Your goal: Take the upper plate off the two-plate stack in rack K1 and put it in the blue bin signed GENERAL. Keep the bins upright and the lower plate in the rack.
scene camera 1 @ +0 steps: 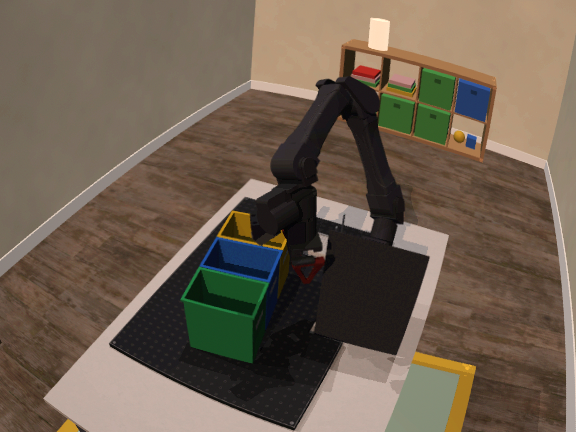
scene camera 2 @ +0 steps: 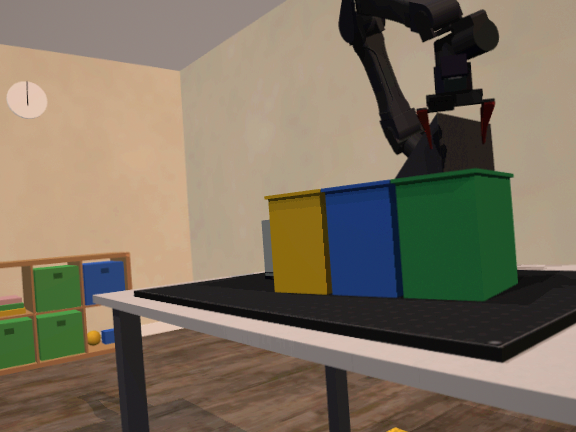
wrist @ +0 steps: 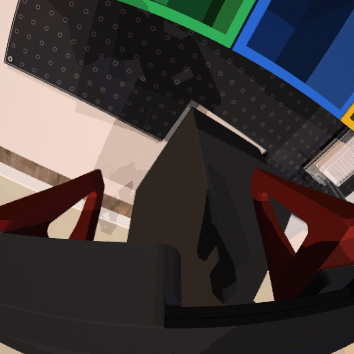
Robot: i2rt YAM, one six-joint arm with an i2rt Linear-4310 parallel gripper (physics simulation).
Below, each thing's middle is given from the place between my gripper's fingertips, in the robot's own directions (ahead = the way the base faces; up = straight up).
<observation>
The green bin [scene camera 2: 456, 229] is 16 cm below my hand, 15 cm ahead of it and 8 cm to the left of it. From my hand the other things lie so: yellow bin [scene camera 2: 298, 221] (20 cm ahead, 18 cm to the right, 16 cm below); then blue bin [scene camera 2: 364, 245] (18 cm ahead, 16 cm below, 5 cm to the right).
</observation>
